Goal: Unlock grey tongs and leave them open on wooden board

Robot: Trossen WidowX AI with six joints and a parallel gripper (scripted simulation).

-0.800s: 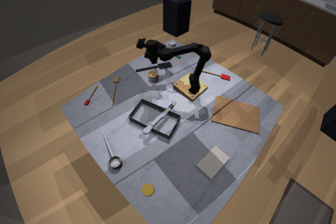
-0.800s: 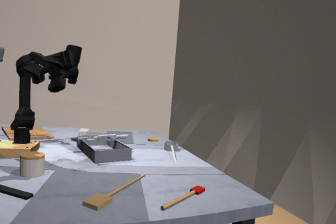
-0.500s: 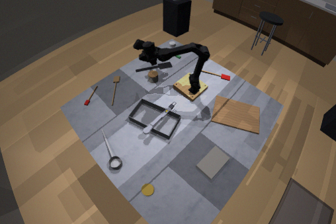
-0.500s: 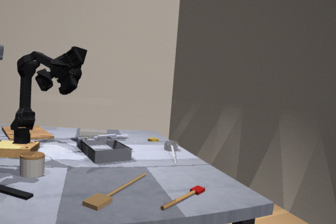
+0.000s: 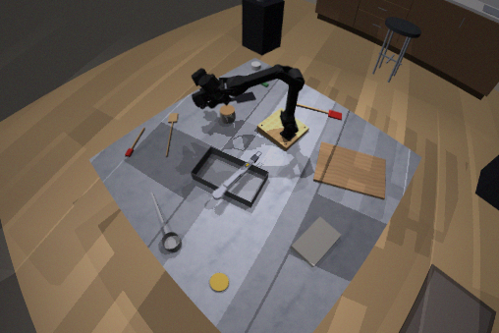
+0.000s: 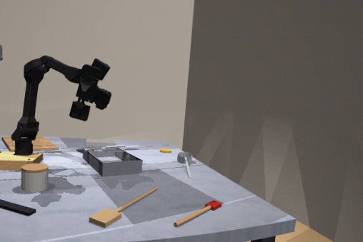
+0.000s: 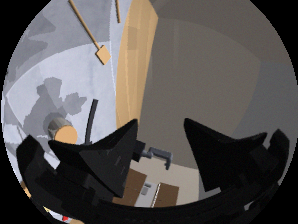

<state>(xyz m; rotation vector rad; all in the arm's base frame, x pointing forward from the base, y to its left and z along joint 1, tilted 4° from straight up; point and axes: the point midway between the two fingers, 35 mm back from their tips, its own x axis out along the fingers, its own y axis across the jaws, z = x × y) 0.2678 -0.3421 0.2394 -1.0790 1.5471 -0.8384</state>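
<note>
Now: gripper tip 4 cm short of the yellow lock piece, 36 cm to the right of it and 22 cm above it. The rest, counted from my gripper tip: black spatula (26 cm behind, 6 cm to the right, 29 cm below); lidded canister (13 cm behind, 4 cm to the left, 25 cm below); roasting tin (12 cm ahead, 33 cm to the left, 26 cm below).
</note>
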